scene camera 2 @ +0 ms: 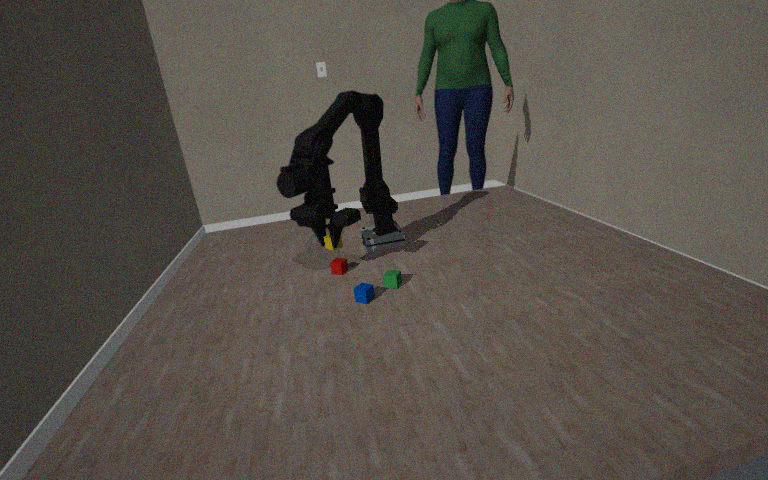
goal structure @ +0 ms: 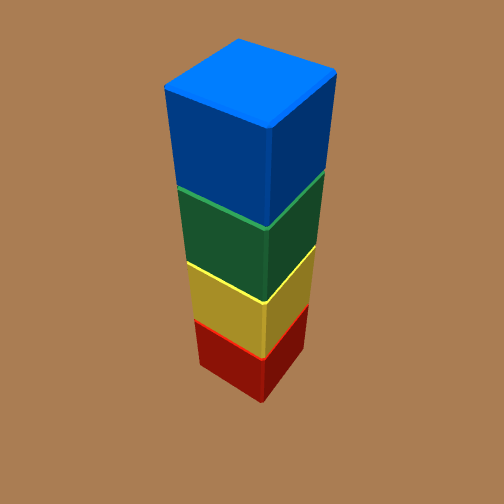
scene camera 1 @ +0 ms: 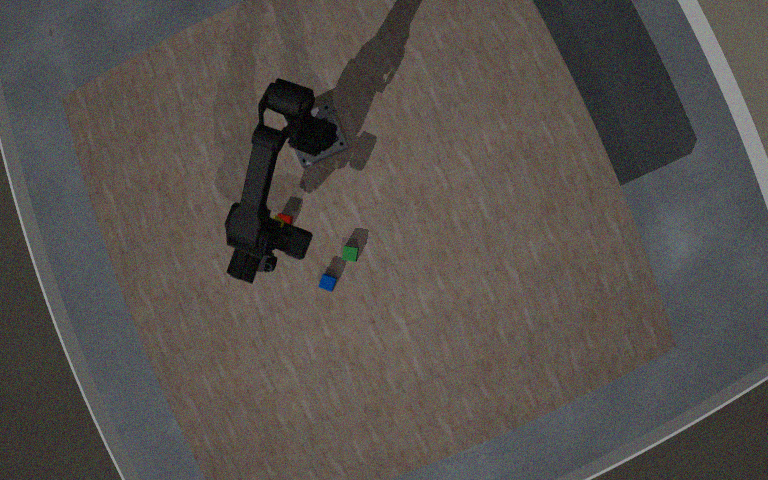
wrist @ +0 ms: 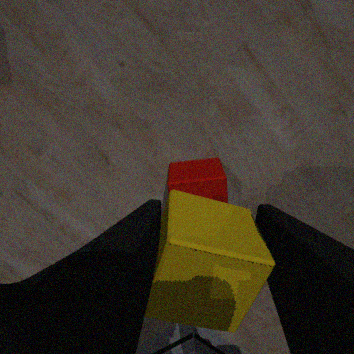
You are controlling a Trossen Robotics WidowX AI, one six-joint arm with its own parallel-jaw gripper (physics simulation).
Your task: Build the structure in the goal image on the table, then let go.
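Observation:
My gripper [scene camera 2: 329, 245] [wrist: 208, 213] is shut on a yellow cube [scene camera 2: 330, 242] [wrist: 215, 235], with one finger on each side; the cube looks slightly turned. It is held off the table near a red cube [scene camera 1: 285, 218] [scene camera 2: 339, 266] [wrist: 198, 173], which stands lower. In the wrist view the yellow cube partly hides the red one. In scene camera 1 the arm hides most of the yellow cube. A green cube [scene camera 1: 350, 253] [scene camera 2: 392, 279] and a blue cube [scene camera 1: 327, 282] [scene camera 2: 364, 293] stand on the table, a short gap apart.
The arm's base plate [scene camera 1: 306, 162] [scene camera 2: 373, 245] is behind the cubes in scene camera 2. The wood-grained table top [scene camera 1: 453, 316] [scene camera 2: 453, 384] carries the arm's shadows. A person [scene camera 2: 461, 50] stands by the wall behind the base.

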